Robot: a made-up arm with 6 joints.
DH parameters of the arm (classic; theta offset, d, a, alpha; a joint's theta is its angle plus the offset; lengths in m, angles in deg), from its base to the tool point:
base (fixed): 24.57 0 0.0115 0
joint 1: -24.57 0.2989 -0.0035 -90
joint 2: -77.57 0 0.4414 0
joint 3: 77.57 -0.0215 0.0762 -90
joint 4: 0 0.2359 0.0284 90
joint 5: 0 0.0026 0.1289 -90
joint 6: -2.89 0 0.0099 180
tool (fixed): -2.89 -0.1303 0 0
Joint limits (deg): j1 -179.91..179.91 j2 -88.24..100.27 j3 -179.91..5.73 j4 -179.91..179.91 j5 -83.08..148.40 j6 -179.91..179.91
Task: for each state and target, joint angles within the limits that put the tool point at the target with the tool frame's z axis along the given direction. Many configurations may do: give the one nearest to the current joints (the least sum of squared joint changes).
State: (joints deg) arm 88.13 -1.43 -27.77 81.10 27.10 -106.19
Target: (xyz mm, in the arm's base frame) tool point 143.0 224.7 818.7 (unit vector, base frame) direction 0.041 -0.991 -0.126
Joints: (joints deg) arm 111.09 -30.87 -73.90 110.28 -19.85 -117.51
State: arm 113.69 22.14 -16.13 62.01 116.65 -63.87
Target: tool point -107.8 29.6 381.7 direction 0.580 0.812 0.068
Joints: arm 128.80 -15.80 5.73 73.92 88.86 -46.45
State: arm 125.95 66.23 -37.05 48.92 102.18 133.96
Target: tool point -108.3 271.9 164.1 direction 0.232 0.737 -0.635
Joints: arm 105.87 60.48 -44.54 28.11 115.67 134.16
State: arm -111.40 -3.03 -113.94 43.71 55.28 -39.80
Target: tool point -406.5 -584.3 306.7 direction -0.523 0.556 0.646
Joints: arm -123.84 43.64 -88.65 65.68 54.73 -39.19
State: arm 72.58 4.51 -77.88 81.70 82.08 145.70
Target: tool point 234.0 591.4 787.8 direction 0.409 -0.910 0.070
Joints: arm 74.35 17.67 -111.51 79.27 40.59 146.00
